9 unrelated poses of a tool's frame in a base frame.
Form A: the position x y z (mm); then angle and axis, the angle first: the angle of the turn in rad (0 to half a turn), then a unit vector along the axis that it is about.
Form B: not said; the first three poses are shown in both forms.
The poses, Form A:
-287 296 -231 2.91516 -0.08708 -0.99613 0.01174
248 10 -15 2.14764 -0.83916 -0.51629 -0.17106
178 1 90 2.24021 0.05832 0.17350 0.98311
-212 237 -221 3.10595 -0.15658 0.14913 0.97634
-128 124 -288 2.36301 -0.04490 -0.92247 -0.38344
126 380 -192 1.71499 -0.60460 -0.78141 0.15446
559 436 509 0.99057 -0.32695 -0.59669 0.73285
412 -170 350 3.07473 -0.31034 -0.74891 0.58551
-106 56 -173 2.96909 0.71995 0.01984 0.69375
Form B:
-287 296 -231 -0.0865 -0.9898 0.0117 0.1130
248 10 -15 -0.7376 -0.4538 -0.1504 0.4768
178 1 90 0.0525 0.1562 0.8849 0.4356
-212 237 -221 -0.1566 0.1491 0.9762 0.0178
-128 124 -288 -0.0415 -0.8535 -0.3548 0.3795
126 380 -192 -0.4572 -0.5909 0.1168 0.6543
559 436 509 -0.1554 -0.2836 0.3483 0.8798
412 -170 350 -0.3102 -0.7485 0.5852 0.0334
-106 56 -173 0.7173 0.0198 0.6912 0.0861

